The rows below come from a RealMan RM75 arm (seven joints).
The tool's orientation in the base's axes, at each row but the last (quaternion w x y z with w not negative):
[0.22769 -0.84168 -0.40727 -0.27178]
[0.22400 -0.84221 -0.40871 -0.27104]
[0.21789 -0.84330 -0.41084 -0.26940]
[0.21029 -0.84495 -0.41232 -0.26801]
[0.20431 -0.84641 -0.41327 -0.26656]
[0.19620 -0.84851 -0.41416 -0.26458]
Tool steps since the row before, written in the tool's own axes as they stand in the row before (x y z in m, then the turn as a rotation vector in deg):
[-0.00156 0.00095 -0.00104 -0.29 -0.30 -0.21]
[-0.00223 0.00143 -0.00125 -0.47 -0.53 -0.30]
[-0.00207 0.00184 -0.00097 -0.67 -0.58 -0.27]
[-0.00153 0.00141 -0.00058 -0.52 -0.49 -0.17]
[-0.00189 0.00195 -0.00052 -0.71 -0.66 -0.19]
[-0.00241 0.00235 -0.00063 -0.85 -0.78 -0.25]
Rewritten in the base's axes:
[-0.00033 -0.00204 -0.00038 -0.45 -0.12 0.02]
[-0.00034 -0.00282 -0.00071 -0.76 -0.15 0.01]
[0.00015 -0.00281 -0.00084 -0.89 -0.22 -0.13]
[0.00019 -0.00203 -0.00070 -0.71 -0.12 -0.13]
[0.00045 -0.00253 -0.00101 -0.95 -0.15 -0.21]
[0.00047 -0.00315 -0.00125 -1.14 -0.19 -0.24]

